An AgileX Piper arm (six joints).
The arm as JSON. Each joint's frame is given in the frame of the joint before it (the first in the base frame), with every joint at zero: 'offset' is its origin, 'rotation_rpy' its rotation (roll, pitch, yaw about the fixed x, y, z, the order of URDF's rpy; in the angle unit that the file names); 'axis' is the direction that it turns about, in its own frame. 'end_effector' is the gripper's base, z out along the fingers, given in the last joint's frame.
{
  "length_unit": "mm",
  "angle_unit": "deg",
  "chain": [
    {
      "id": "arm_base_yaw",
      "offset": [
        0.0,
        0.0,
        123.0
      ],
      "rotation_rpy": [
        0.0,
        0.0,
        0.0
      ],
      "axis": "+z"
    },
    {
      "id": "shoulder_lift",
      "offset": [
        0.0,
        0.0,
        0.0
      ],
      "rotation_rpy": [
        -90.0,
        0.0,
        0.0
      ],
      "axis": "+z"
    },
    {
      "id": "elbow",
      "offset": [
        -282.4,
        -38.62,
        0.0
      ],
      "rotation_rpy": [
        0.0,
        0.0,
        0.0
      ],
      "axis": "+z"
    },
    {
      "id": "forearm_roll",
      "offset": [
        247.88,
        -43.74,
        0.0
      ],
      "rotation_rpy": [
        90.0,
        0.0,
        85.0
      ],
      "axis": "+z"
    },
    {
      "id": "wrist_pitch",
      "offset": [
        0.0,
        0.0,
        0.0
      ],
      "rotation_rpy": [
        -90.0,
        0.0,
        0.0
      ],
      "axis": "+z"
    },
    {
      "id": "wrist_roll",
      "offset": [
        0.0,
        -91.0,
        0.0
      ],
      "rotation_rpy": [
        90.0,
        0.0,
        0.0
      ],
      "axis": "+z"
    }
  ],
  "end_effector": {
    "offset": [
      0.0,
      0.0,
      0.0
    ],
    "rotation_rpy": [
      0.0,
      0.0,
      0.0
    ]
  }
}
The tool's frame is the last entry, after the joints.
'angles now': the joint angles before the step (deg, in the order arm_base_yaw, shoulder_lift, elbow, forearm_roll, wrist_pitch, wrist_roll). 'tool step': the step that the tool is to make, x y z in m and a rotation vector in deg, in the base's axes. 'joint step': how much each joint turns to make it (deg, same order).
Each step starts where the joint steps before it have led.
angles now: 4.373 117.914 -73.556 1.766 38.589 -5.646
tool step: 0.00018 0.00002 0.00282 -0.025 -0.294 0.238
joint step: 0.000 -0.351 -0.119 -0.001 0.183 -0.239
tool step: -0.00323 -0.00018 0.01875 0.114 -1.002 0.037
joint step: -0.001 -2.798 -0.067 0.001 1.858 0.007
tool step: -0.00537 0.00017 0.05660 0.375 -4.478 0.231
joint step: 0.069 -7.072 -2.487 -0.058 5.068 0.000
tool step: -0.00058 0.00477 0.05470 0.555 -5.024 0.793
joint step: 0.676 -4.447 -5.807 0.082 5.203 0.000
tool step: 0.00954 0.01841 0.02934 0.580 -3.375 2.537
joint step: 2.482 0.595 -7.068 0.185 3.056 0.001
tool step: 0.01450 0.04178 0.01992 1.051 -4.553 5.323
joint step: 5.384 3.206 -8.367 0.191 0.494 0.059
